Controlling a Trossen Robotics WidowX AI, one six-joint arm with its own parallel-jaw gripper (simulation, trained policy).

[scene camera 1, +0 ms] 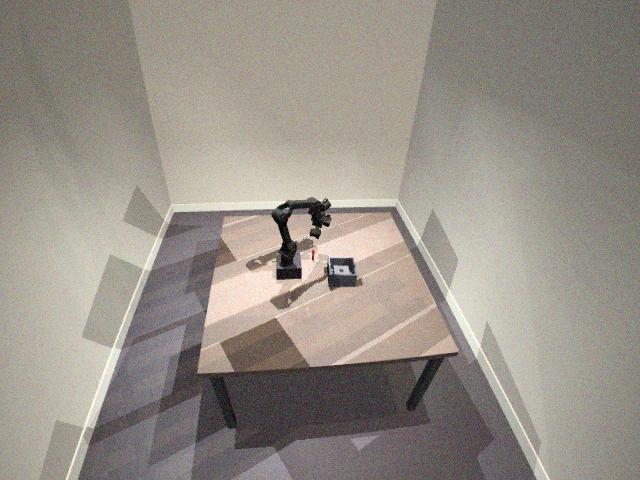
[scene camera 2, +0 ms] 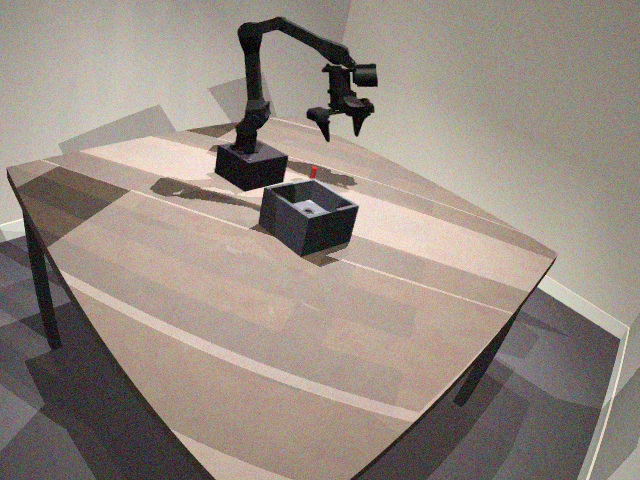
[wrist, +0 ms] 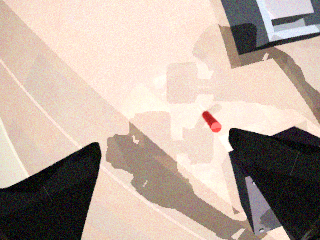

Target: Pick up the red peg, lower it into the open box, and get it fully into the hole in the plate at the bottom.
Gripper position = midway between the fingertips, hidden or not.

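The gripper (scene camera 2: pixel 342 139) is visible in the scene, and the same gripper (wrist: pixel 167 142) can be seen from the wrist as well.
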